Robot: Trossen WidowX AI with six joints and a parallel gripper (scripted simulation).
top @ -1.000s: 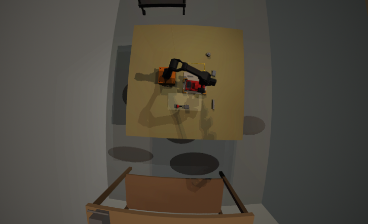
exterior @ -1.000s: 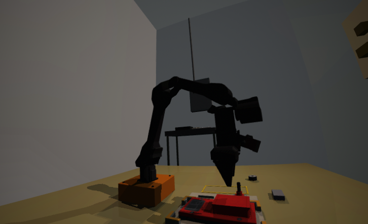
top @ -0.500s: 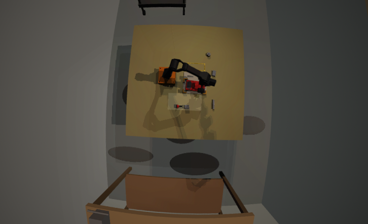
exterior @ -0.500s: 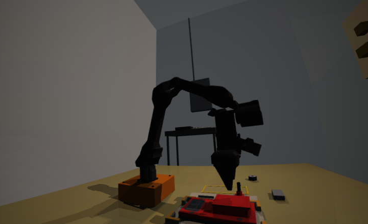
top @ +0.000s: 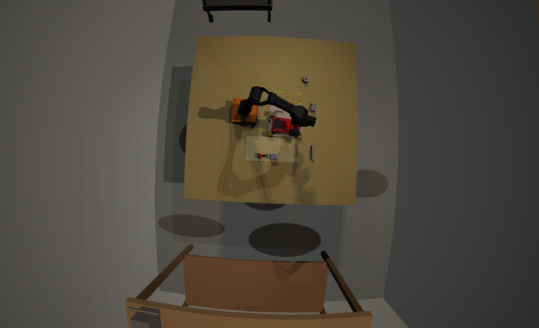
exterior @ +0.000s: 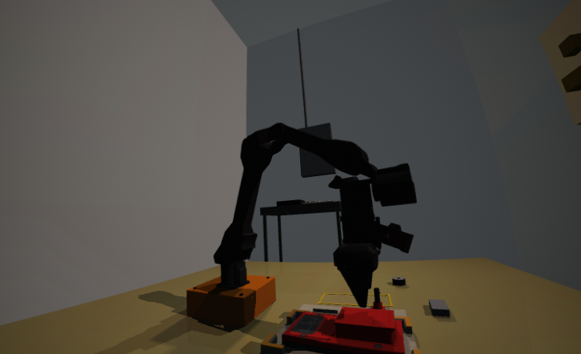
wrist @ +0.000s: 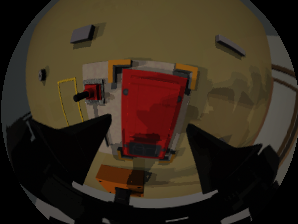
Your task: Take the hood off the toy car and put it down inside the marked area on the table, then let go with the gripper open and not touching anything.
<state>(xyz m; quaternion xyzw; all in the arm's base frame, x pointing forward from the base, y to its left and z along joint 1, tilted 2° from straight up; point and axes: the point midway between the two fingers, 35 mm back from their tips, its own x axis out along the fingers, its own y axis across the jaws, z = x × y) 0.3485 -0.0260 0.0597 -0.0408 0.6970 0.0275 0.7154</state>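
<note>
The hood is 4 cm below my gripper tip. From my gripper tip the other things lie so: small wheel: 38 cm to the left, 7 cm below, 3 cm ahead.
</note>
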